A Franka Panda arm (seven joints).
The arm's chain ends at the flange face. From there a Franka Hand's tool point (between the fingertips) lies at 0.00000 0.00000 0.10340 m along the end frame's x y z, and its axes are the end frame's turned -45 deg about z.
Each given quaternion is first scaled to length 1.
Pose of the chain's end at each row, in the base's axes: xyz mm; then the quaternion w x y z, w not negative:
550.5 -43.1 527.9 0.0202 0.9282 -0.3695 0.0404
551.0 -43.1 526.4 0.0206 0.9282 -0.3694 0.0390
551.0 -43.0 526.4 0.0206 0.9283 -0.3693 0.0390
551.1 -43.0 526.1 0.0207 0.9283 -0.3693 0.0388
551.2 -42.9 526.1 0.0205 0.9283 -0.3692 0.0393
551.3 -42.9 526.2 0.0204 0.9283 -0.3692 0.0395
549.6 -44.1 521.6 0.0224 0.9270 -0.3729 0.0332
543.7 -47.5 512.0 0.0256 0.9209 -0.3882 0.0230
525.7 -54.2 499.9 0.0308 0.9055 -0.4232 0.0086
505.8 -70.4 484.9 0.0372 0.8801 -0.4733 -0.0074
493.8 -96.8 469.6 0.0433 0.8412 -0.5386 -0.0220
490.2 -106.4 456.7 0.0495 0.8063 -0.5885 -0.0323
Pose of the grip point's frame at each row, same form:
556.7 -50.1 424.9 0.0341 0.9989 0.0138 0.0296
556.9 -50.0 423.4 0.0340 0.9989 0.0139 0.0281
556.9 -49.9 423.4 0.0340 0.9989 0.0141 0.0281
557.0 -49.9 423.1 0.0340 0.9989 0.0141 0.0279
557.2 -49.8 423.1 0.0340 0.9989 0.0141 0.0285
557.3 -49.8 423.2 0.0340 0.9989 0.0141 0.0287
554.2 -51.0 418.5 0.0334 0.9991 0.0102 0.0221
546.0 -54.2 408.8 0.0325 0.9994 -0.0062 0.0115
524.6 -60.7 396.7 0.0317 0.9985 -0.0445 -0.0038
500.8 -76.4 381.8 0.0315 0.9942 -0.1005 -0.0211
485.2 -101.9 366.7 0.0316 0.9832 -0.1757 -0.0369
478.8 -110.7 354.0 0.0334 0.9702 -0.2352 -0.0488

